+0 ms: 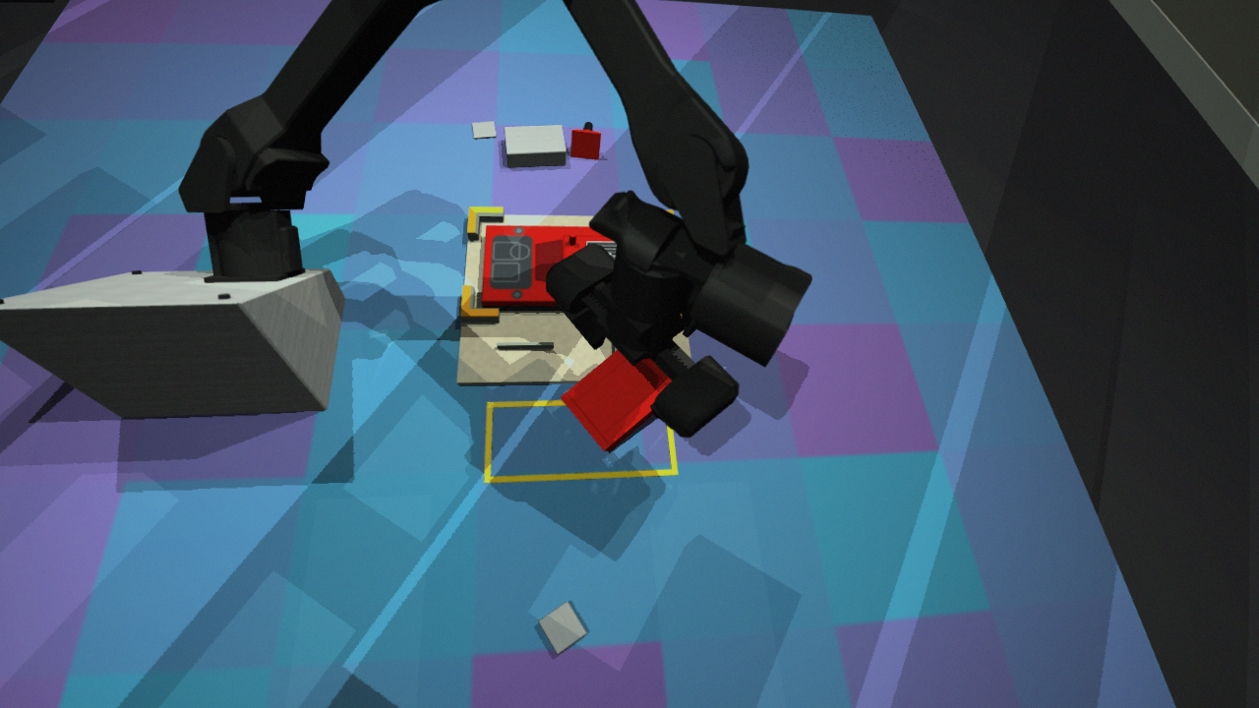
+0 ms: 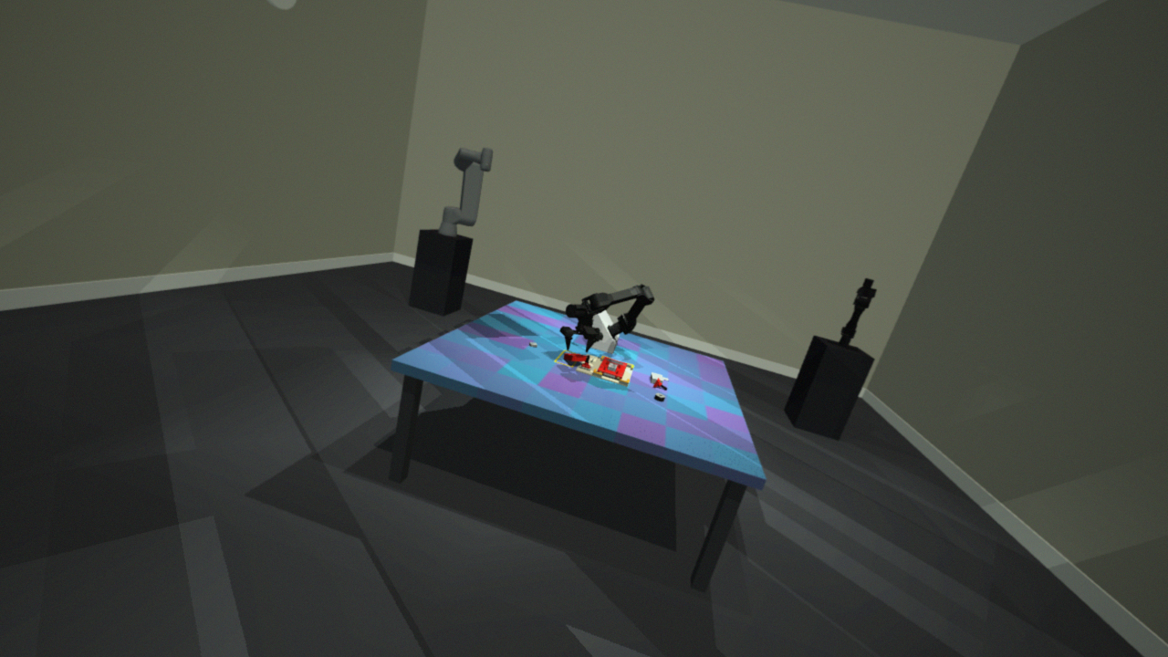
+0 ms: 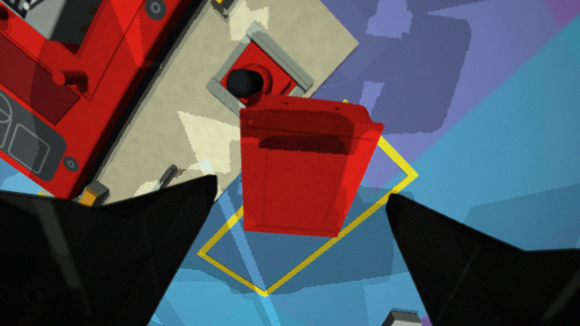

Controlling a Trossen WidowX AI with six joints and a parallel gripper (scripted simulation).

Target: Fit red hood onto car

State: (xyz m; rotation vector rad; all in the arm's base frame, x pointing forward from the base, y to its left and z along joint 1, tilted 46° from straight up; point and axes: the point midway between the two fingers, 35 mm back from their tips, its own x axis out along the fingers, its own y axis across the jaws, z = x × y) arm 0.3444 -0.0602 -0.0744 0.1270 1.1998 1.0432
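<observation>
My gripper tip is now 3 cm above the red hood and 1 cm past it. Also, from my gripper tip: wheel 39 cm to the left, 11 cm ahead, 5 cm below; then grey engine block 17 cm to the left, 3 cm below, 1 cm behind; then jig 15 cm to the left, 5 cm below, 4 cm behind.
</observation>
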